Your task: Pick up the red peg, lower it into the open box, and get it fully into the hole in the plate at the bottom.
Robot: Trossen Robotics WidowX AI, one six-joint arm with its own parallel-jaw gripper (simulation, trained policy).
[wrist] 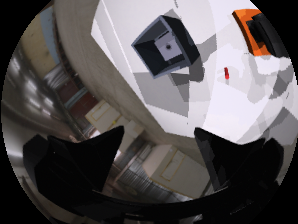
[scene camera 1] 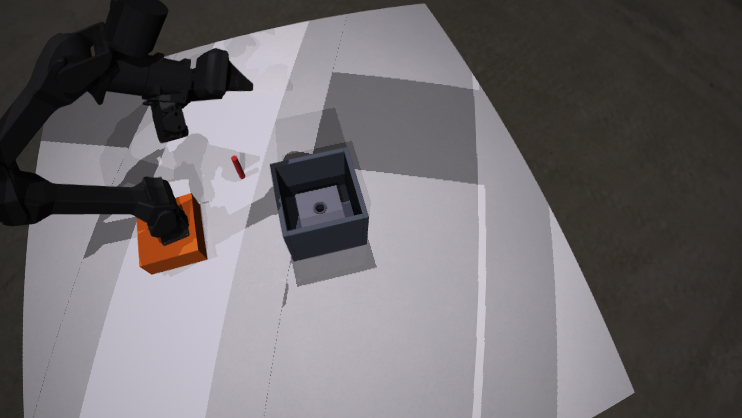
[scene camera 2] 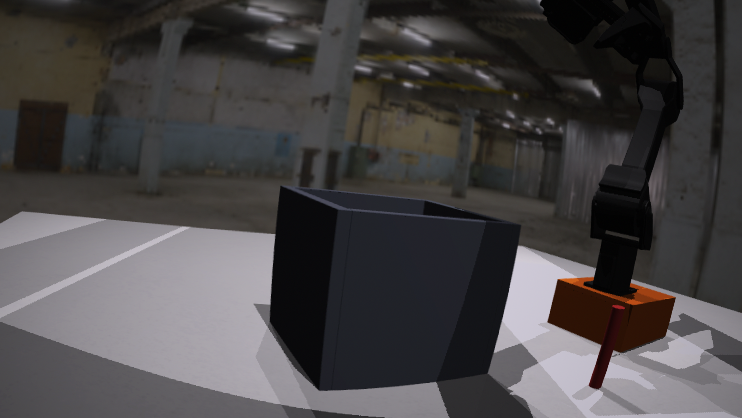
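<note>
My gripper: in the pictures, wrist view included. Dark box and grey plate: in the pictures.
</note>
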